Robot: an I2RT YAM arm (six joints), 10 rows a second.
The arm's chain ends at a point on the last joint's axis. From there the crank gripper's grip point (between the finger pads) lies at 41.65 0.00 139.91 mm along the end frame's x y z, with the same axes.
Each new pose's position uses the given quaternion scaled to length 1; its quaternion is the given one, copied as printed.
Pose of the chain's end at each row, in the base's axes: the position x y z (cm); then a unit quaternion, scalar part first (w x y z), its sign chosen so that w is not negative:
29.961 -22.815 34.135 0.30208 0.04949 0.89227 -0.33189
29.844 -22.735 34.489 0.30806 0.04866 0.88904 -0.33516
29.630 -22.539 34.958 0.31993 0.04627 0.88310 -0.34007
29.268 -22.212 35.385 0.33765 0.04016 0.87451 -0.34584
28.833 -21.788 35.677 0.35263 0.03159 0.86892 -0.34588
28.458 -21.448 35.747 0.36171 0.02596 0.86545 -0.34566
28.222 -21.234 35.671 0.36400 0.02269 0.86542 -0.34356
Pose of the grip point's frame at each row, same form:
33.659 -31.987 23.398 0.30208 0.04949 0.89227 -0.33189
33.697 -31.992 23.880 0.30806 0.04866 0.88904 -0.33516
33.801 -31.922 24.583 0.31993 0.04627 0.88310 -0.34007
33.940 -31.735 25.356 0.33765 0.04016 0.87451 -0.34584
33.980 -31.297 25.870 0.35263 0.03159 0.86892 -0.34588
33.897 -30.936 26.078 0.36171 0.02596 0.86545 -0.34566
33.762 -30.663 26.001 0.36400 0.02269 0.86542 -0.34356

